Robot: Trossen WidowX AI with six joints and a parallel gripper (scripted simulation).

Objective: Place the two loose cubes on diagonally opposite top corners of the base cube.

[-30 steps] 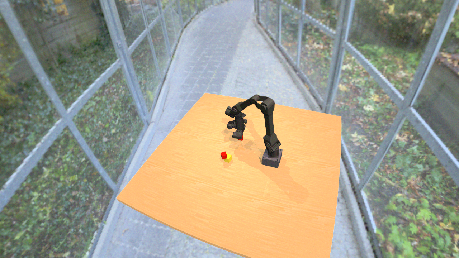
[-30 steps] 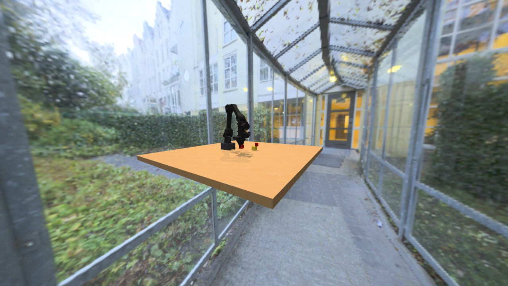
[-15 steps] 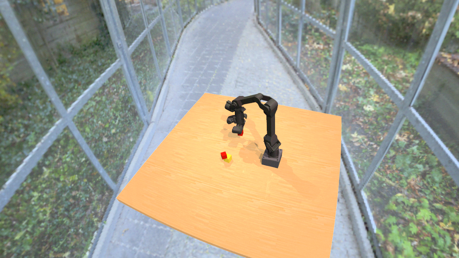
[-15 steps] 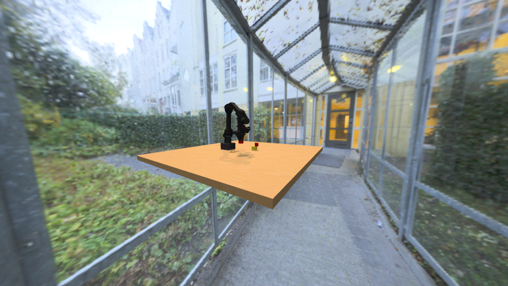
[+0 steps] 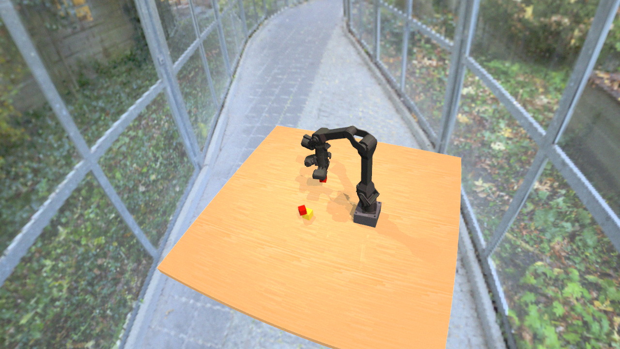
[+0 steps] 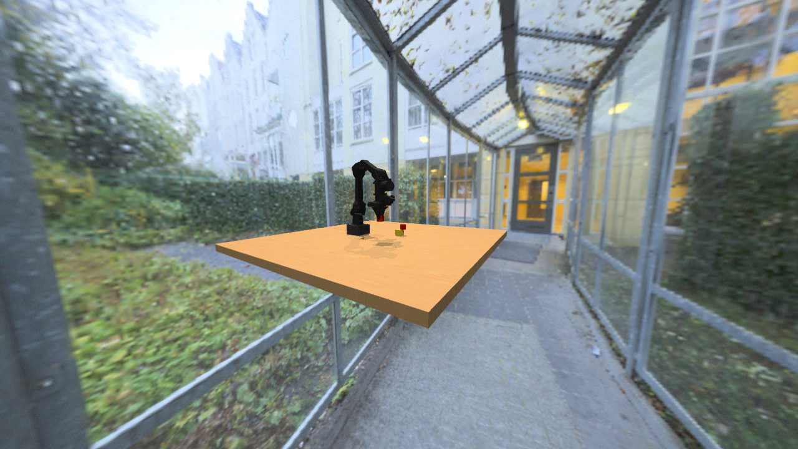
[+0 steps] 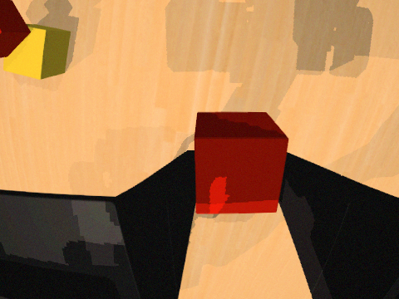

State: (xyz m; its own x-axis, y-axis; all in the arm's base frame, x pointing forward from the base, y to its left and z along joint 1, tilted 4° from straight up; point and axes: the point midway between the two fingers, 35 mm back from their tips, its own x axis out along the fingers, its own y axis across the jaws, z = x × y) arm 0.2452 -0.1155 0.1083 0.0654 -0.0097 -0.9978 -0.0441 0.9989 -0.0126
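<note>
Now: the yellow cube 50 mm ahead of my gripper tip, 160 mm to the left of it and 100 mm below it.
</note>
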